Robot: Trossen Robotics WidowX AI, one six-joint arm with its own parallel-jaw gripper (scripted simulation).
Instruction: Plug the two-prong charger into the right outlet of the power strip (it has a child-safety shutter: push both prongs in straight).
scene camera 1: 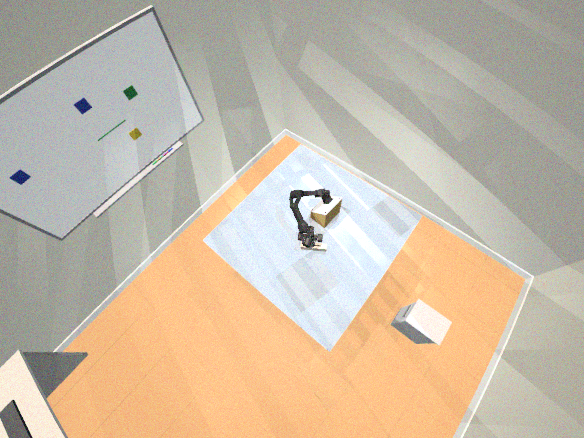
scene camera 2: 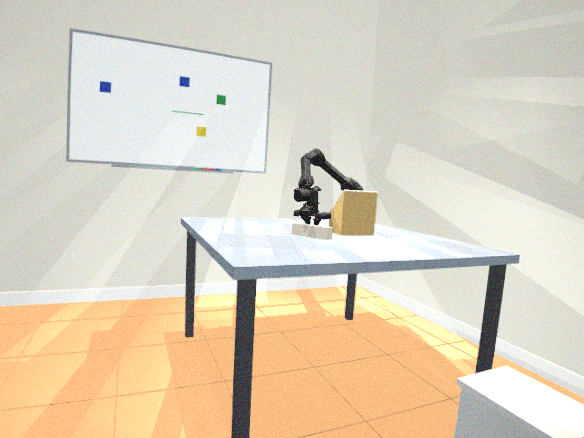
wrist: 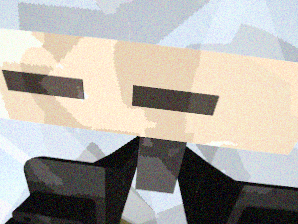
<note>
In view: the gripper (wrist: 157,142) and a two-prong charger (wrist: 159,161).
</note>
